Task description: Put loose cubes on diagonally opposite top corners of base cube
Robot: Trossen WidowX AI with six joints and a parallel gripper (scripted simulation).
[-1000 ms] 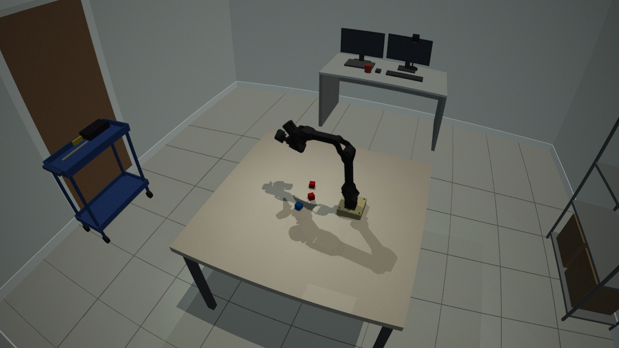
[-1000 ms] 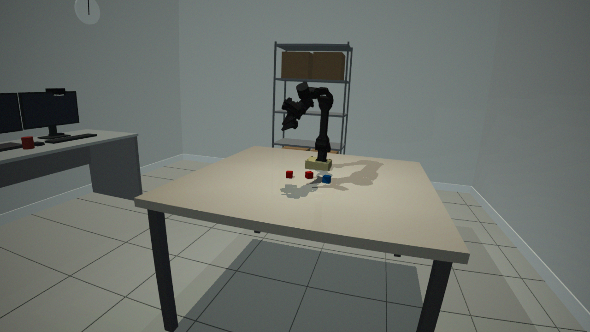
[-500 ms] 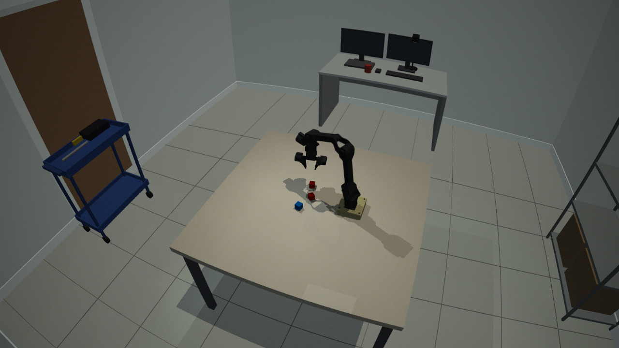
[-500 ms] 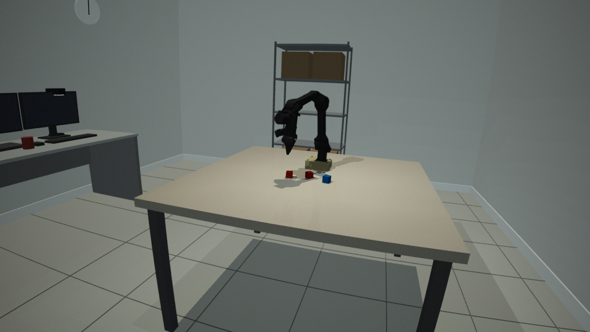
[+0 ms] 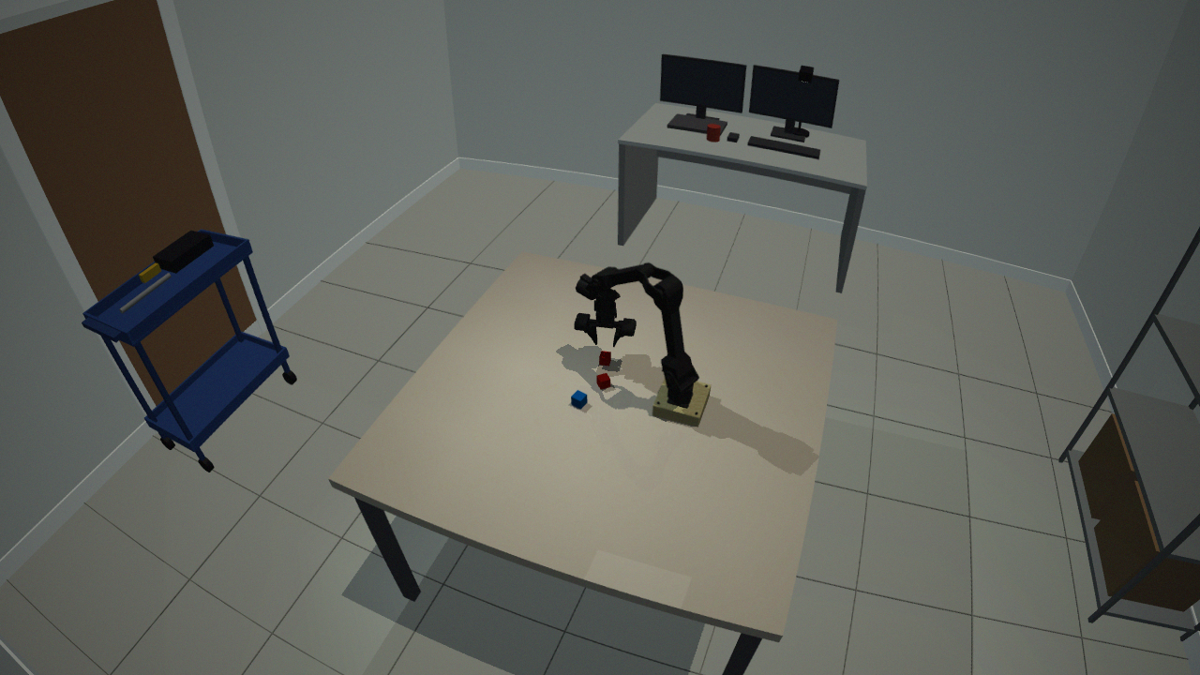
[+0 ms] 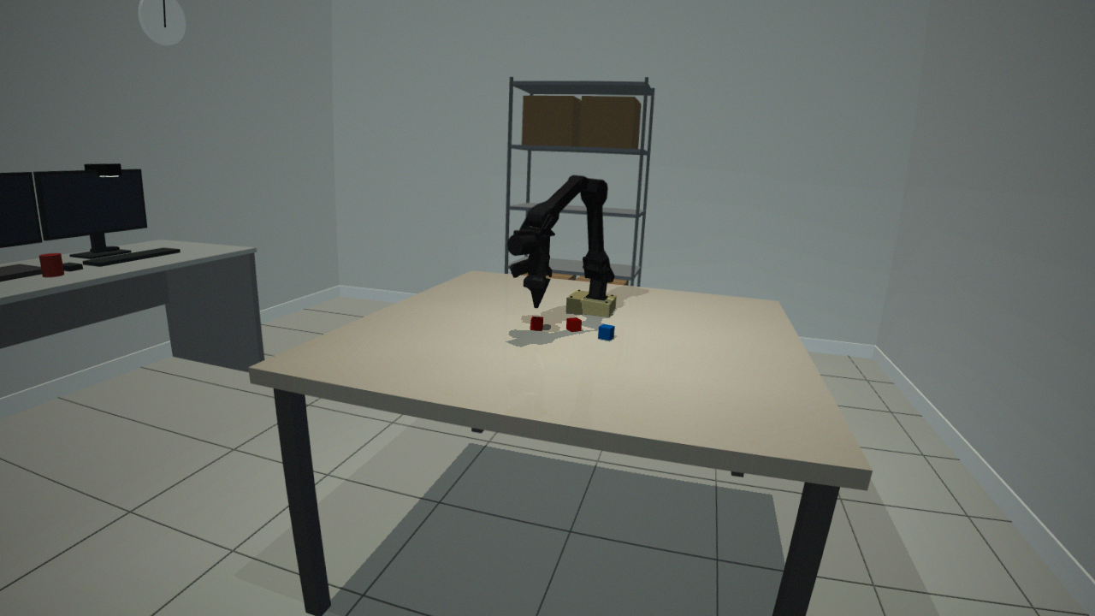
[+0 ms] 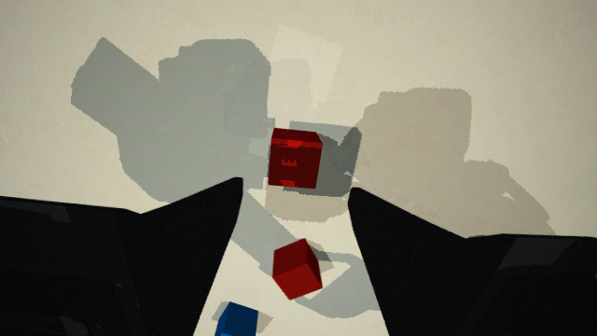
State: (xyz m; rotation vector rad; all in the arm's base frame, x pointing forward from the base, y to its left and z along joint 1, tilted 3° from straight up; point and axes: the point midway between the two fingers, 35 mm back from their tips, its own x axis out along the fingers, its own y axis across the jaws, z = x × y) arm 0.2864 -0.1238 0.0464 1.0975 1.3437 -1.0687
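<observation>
My gripper tip is now 50 mm above the red cube. Round my gripper tip: blue cube: 210 mm to the left, 50 mm below.
</observation>
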